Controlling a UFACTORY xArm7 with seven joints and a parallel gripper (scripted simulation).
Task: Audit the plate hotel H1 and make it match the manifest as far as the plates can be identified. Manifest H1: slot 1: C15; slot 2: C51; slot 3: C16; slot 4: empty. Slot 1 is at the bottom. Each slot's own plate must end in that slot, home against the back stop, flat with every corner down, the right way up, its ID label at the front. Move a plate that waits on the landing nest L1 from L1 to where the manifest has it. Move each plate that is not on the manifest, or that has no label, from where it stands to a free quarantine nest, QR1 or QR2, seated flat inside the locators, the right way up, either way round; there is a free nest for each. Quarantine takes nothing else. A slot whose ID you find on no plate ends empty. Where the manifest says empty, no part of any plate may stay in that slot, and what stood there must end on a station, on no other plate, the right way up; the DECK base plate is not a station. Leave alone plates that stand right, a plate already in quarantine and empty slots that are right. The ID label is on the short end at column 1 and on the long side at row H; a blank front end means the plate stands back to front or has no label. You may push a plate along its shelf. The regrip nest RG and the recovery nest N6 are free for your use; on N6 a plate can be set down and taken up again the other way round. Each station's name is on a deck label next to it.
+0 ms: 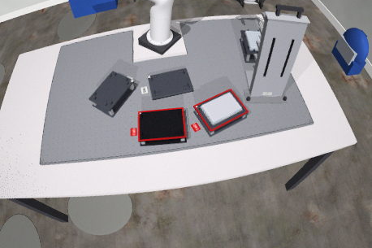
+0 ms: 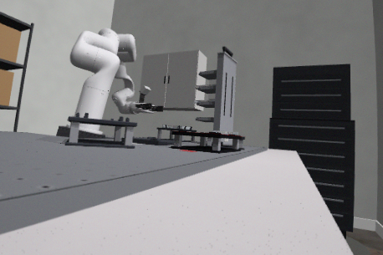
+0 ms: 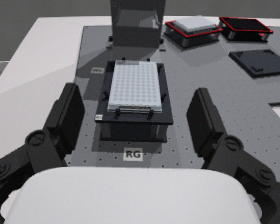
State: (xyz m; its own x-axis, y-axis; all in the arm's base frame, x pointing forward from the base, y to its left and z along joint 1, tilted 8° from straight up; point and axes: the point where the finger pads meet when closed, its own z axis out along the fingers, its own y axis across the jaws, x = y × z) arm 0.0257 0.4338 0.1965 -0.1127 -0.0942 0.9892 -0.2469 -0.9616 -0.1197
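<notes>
The RG label is 50 mm ahead of my hand, 10 mm to the right of it and 170 mm below it. The rest, counted from my hand: H1 label: 300 mm ahead, 30 mm to the left, 170 mm below; white plate: 440 mm ahead, 320 mm to the right, 120 mm below; plate labelled C16: 320 mm ahead, 80 mm to the right, 90 mm above.
</notes>
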